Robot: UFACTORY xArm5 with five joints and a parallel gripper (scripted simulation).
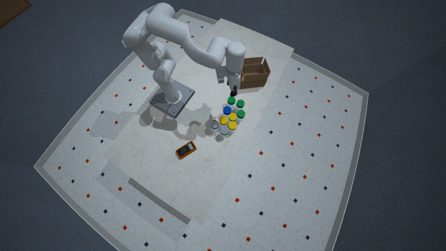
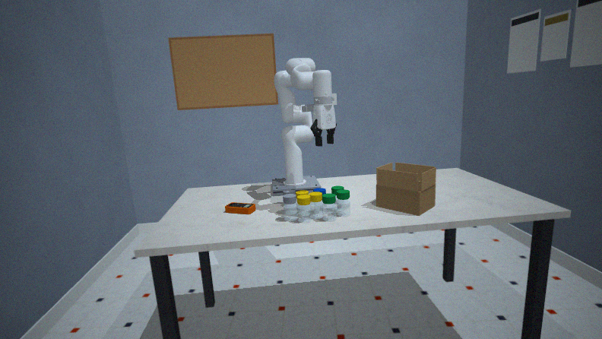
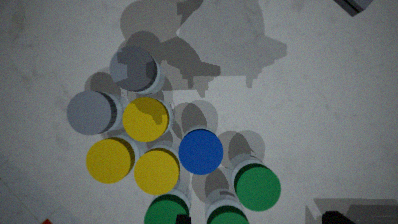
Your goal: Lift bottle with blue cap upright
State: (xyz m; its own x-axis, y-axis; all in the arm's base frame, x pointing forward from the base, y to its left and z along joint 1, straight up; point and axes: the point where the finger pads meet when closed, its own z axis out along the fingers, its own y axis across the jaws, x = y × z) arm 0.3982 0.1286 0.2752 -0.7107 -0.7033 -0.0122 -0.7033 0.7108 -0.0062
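My gripper is now 260 mm above the blue-capped bottle, 30 mm to the left of it and 10 mm short of it. Round my hand: orange multimeter: 390 mm to the right, 290 mm below, 80 mm behind.
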